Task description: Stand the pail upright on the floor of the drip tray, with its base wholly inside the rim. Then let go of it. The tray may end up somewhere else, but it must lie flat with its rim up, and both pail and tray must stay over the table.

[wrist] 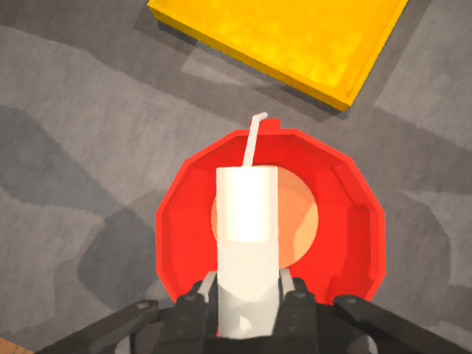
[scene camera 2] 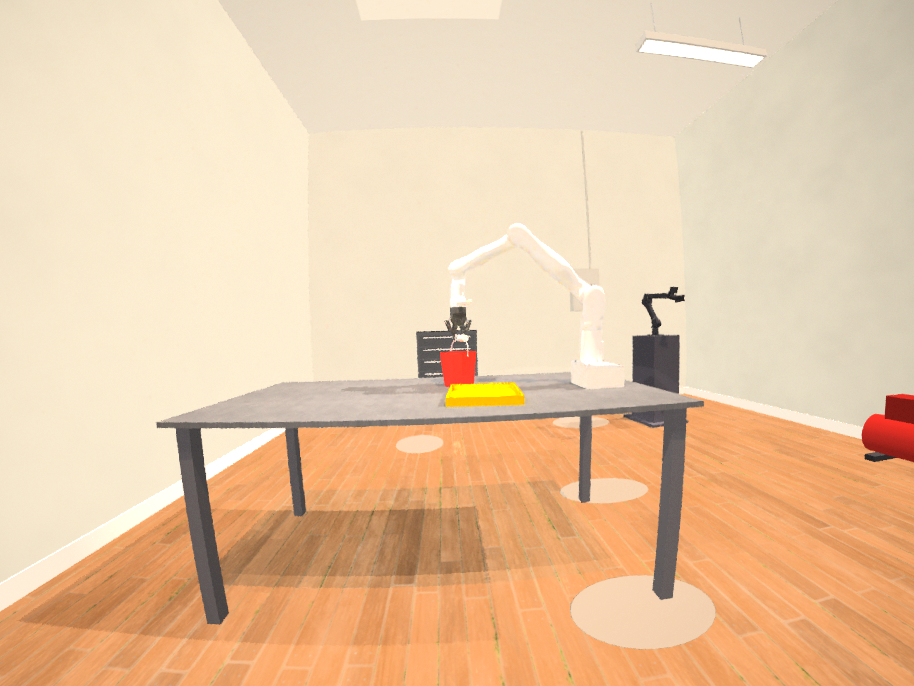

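Pixels of known places: gripper, fingertip midpoint: (wrist: 249,286) (scene camera 2: 458,341); arm's base, link origin: (scene camera 2: 589,362).
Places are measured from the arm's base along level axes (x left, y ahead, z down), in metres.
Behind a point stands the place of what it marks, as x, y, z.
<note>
The red pail (scene camera 2: 458,367) @[-0.130, 0.557, 0.004] (wrist: 357,240) @[-0.189, 0.616, -0.023] stands upright on the table behind the yellow tray, as scene camera 2 sees it. Its wire handle is raised, with a thick white grip (scene camera 2: 461,338) @[-0.159, 0.534, -0.121] (wrist: 247,205) @[-0.174, 0.523, -0.138] on top. My gripper (scene camera 2: 459,334) @[-0.221, 0.536, -0.106] (wrist: 249,286) @[-0.221, 0.536, -0.106] is above the pail, shut on the white grip, with one finger on each side. The yellow drip tray (scene camera 2: 484,400) @[0.223, 0.533, 0.077] (wrist: 280,73) @[-0.039, 0.518, 0.070] lies flat, rim up, outside the pail and close to it. The grip hides part of the pail's inside in the wrist view.
The grey table (scene camera 2: 354,406) @[0.109, 0.968, 0.095] carries the pail, the tray and the arm's white base (scene camera 2: 597,374) @[0.097, 0.027, 0.038], which is at the back right. A dark drawer unit (scene camera 2: 425,354) stands behind the table. A black arm on a dark pedestal (scene camera 2: 655,365) stands behind at the right.
</note>
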